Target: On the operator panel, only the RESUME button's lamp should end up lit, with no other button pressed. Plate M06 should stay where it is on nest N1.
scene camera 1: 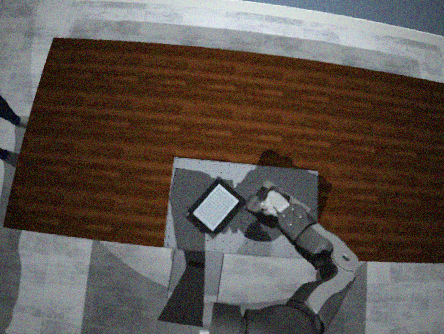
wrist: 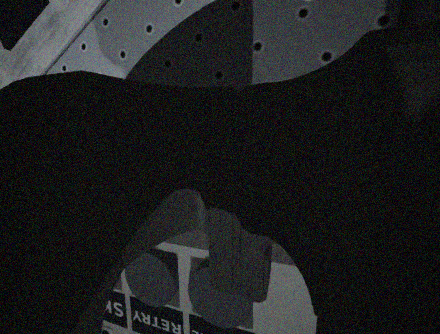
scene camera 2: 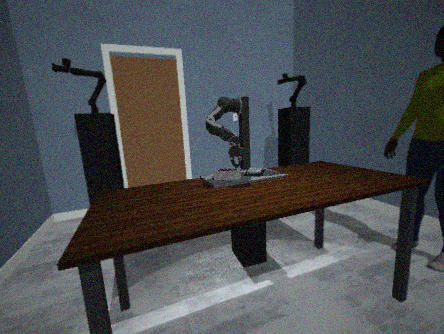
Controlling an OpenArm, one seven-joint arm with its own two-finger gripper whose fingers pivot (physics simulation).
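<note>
The operator panel [scene camera 2: 228, 175] [wrist: 285, 295] is a light box with round grey buttons and dark labels. In the wrist view the RETRY label [wrist: 157, 316] and part of a SK label [wrist: 114, 309] show. The RETRY button [wrist: 151, 281] is uncovered. The button to its right [wrist: 212, 305] is partly behind the fingers, and its label is mostly cut off. No lit lamp can be made out. My gripper [scene camera 2: 236, 164] [wrist: 247, 190] is shut and empty, over the panel; contact is unclear. Plate M06 [scene camera 1: 217, 206] [scene camera 2: 254, 171], white and gridded, lies in the dark nest N1 [scene camera 1: 191, 215].
The perforated base board [scene camera 1: 187, 164] [wrist: 285, 30] carries the nest and panel on the brown table [scene camera 1: 125, 125] [scene camera 2: 165, 215]. In the overhead view, my arm [scene camera 1: 312, 242] comes in from the lower right and covers the panel. A person [scene camera 2: 427, 115] stands beyond the table's right end.
</note>
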